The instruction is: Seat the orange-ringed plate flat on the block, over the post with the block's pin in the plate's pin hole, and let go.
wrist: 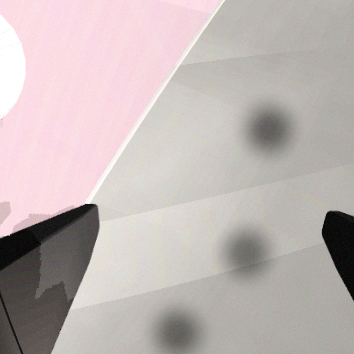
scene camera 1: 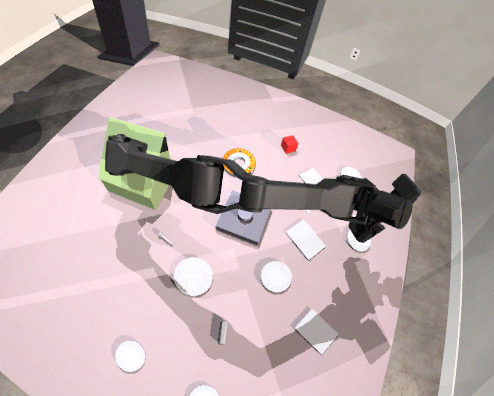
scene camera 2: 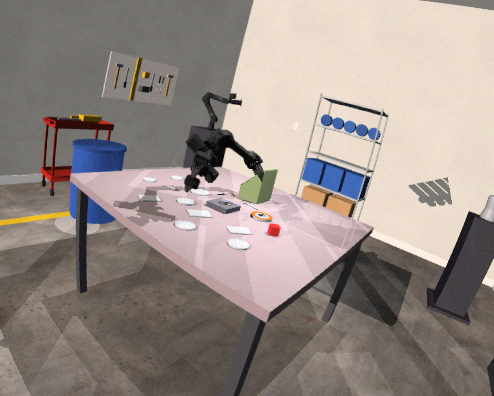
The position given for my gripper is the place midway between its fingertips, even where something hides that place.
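My gripper (scene camera 1: 396, 216) is open and it's holding nothing. You'd also find the gripper in the wrist view (wrist: 213, 219) and in scene camera 2 (scene camera 2: 188, 184). There's a grey block (scene camera 1: 228, 222) here too.
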